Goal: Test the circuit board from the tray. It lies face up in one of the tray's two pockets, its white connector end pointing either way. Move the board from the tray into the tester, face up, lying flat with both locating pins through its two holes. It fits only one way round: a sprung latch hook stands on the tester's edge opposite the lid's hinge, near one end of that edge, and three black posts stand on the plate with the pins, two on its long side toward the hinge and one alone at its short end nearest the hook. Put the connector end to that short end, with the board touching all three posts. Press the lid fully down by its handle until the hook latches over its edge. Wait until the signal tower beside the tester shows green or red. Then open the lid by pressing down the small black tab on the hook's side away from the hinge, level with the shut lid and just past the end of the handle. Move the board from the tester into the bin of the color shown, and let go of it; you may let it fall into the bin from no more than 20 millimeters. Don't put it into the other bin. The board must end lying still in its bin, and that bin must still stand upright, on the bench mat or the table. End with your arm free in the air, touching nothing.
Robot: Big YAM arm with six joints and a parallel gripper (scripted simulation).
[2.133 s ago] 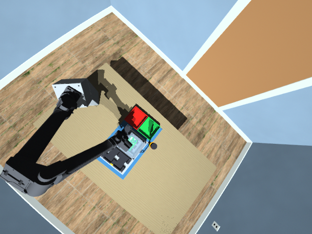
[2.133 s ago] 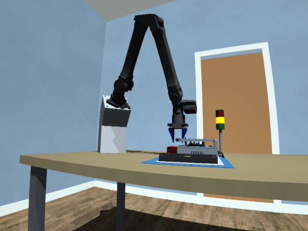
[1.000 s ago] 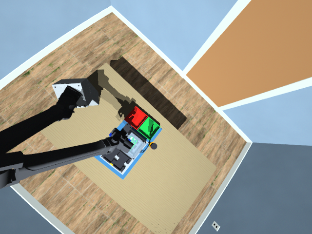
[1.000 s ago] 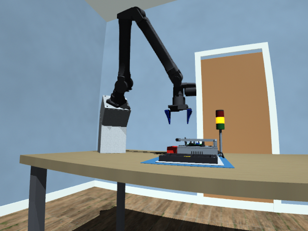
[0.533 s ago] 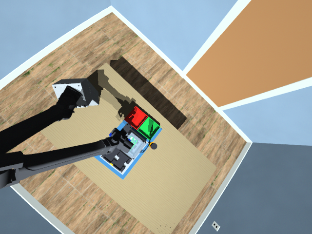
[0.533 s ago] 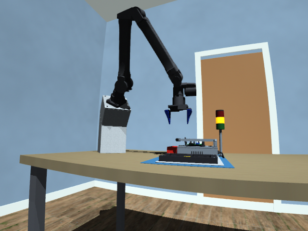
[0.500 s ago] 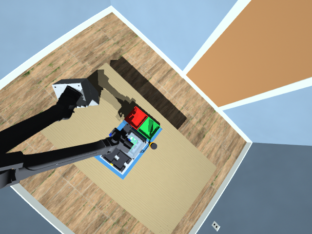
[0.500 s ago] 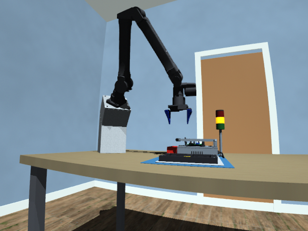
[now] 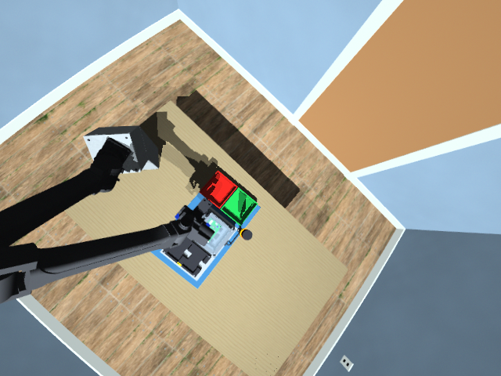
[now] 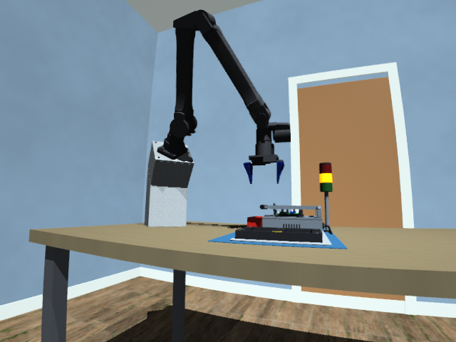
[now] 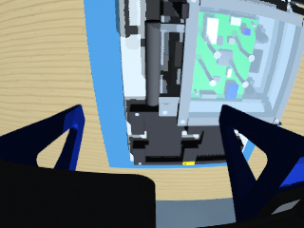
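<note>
Right now the black latch hook is 3 cm ahead of my hand, 5 cm to the left of it and 9 cm below it. Also, from my hand: green circuit board: 8 cm ahead, 2 cm to the right, 11 cm below; then tester plate: 9 cm ahead, 1 cm to the right, 11 cm below; then tester lid: 9 cm ahead, 2 cm to the right, 9 cm below.
</note>
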